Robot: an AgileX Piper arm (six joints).
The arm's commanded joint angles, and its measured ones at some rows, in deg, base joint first. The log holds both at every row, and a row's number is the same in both.
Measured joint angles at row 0:
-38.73, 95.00, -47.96, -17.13, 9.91, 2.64
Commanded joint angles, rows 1 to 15:
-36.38, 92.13, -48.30, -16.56, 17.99, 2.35
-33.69, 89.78, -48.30, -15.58, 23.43, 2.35
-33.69, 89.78, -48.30, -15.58, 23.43, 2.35
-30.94, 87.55, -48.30, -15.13, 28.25, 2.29
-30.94, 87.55, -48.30, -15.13, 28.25, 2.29
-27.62, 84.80, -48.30, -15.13, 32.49, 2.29
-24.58, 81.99, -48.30, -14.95, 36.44, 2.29
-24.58, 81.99, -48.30, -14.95, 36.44, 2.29
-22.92, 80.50, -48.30, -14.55, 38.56, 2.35
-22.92, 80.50, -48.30, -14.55, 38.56, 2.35
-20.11, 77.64, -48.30, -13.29, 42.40, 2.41
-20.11, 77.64, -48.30, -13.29, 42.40, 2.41
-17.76, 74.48, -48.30, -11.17, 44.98, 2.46
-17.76, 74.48, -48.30, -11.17, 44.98, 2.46
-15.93, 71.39, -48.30, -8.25, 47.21, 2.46
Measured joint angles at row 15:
-18.05, 75.17, -47.96, -11.29, 43.26, 2.58
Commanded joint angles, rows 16 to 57:
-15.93, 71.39, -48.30, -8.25, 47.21, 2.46
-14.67, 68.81, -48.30, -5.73, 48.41, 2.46
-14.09, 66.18, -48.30, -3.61, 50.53, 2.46
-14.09, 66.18, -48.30, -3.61, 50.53, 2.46
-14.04, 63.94, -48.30, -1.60, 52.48, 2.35
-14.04, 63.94, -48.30, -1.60, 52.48, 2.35
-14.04, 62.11, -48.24, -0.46, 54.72, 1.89
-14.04, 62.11, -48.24, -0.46, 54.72, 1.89
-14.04, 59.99, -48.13, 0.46, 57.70, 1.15
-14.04, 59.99, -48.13, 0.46, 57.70, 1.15
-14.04, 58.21, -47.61, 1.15, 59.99, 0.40
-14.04, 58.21, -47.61, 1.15, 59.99, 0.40
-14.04, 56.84, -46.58, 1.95, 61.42, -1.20
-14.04, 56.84, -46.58, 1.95, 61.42, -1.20
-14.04, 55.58, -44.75, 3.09, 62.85, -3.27
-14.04, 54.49, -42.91, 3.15, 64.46, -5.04
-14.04, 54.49, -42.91, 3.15, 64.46, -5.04
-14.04, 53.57, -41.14, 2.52, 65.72, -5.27
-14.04, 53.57, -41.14, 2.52, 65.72, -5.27
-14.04, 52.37, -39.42, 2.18, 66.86, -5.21
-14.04, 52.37, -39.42, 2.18, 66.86, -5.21
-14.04, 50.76, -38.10, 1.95, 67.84, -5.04
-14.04, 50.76, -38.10, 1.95, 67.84, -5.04
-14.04, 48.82, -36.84, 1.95, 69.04, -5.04
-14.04, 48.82, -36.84, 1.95, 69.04, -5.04
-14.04, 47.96, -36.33, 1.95, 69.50, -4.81
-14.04, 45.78, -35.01, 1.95, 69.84, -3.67
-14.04, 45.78, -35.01, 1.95, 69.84, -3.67
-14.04, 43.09, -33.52, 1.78, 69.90, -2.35
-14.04, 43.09, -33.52, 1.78, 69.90, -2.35
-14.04, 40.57, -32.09, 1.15, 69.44, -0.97
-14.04, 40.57, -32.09, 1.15, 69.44, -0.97
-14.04, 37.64, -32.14, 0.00, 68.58, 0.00
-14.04, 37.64, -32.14, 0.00, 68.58, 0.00
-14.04, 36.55, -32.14, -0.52, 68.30, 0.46
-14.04, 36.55, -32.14, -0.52, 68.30, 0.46
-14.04, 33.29, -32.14, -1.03, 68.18, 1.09
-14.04, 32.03, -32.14, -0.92, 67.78, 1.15
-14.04, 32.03, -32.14, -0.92, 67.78, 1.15
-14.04, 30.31, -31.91, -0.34, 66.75, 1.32
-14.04, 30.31, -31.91, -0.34, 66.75, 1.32
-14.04, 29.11, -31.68, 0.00, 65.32, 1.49
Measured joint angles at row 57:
-14.21, 31.00, -32.43, -0.29, 67.67, 1.15
